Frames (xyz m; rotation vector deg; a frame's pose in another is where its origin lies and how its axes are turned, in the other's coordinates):
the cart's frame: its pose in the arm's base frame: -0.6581 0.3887 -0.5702 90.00 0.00 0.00
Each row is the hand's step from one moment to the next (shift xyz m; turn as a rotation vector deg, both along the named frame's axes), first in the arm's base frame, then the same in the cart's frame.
Working: the arm's base frame: its pose in the cart's frame: 0.6581 0.5702 0.3887 -90.00 0.00 0.00

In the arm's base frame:
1: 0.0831 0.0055 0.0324 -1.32 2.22 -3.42
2: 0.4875 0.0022 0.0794 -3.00 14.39 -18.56
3: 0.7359 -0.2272 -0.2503 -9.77 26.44 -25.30
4: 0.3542 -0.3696 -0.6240 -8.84 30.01 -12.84
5: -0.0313 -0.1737 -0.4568 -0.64 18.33 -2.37
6: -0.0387 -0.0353 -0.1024 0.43 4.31 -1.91
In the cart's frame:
1: 0.0831 0.0324 -0.0055 -1.32 -3.42 -2.22
2: 0.4875 0.0794 -0.0022 -3.00 -18.56 -14.39
3: 0.7359 -0.2503 0.2272 -9.77 -25.30 -26.44
4: 0.3542 -0.6240 0.3696 -8.84 -12.84 -30.01
5: -0.0313 -0.4568 0.1737 -0.64 -2.37 -18.33
6: -0.0387 -0.1024 0.0353 0.43 -1.91 -4.31

